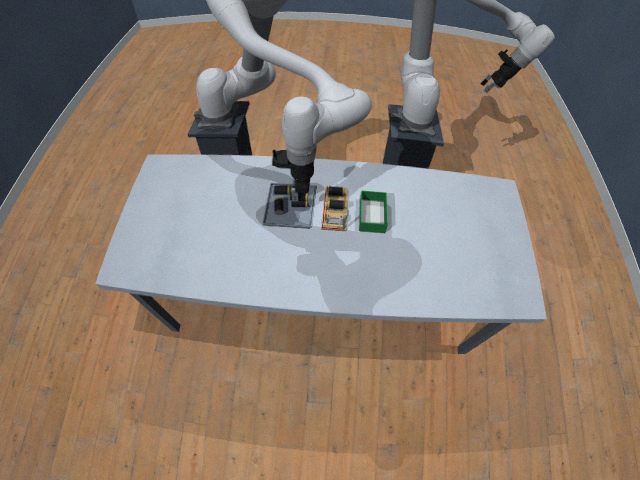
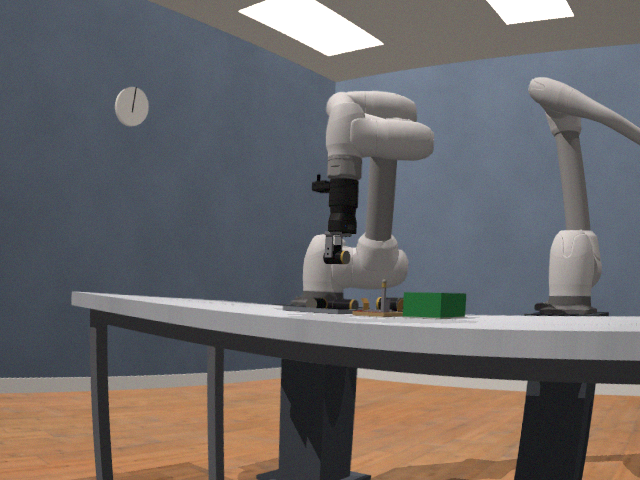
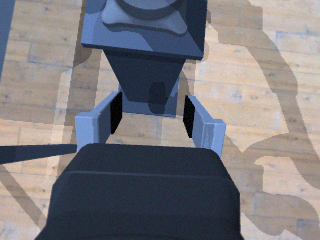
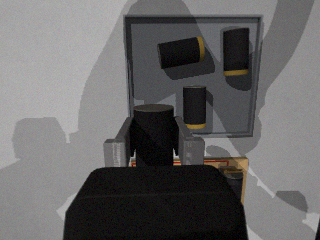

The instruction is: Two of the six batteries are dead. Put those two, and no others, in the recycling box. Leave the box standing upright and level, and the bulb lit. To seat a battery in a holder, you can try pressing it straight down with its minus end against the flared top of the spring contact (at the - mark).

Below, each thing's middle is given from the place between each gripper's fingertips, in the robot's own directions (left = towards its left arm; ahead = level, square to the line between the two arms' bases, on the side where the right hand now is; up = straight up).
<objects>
Right now the grey tray point(image 1: 292, 216) is 16 cm below my right hand, 6 cm behind it and 4 cm to the right of it. Round my right hand: green recycling box point(image 2: 415, 305) 29 cm to the left, 14 cm below, 3 cm behind.
I see my left gripper 600 mm short of the green recycling box, 560 mm to the left of it and 250 mm above it. Round my left hand: grey tray (570 mm ahead, 880 mm to the right, 260 mm below).
</objects>
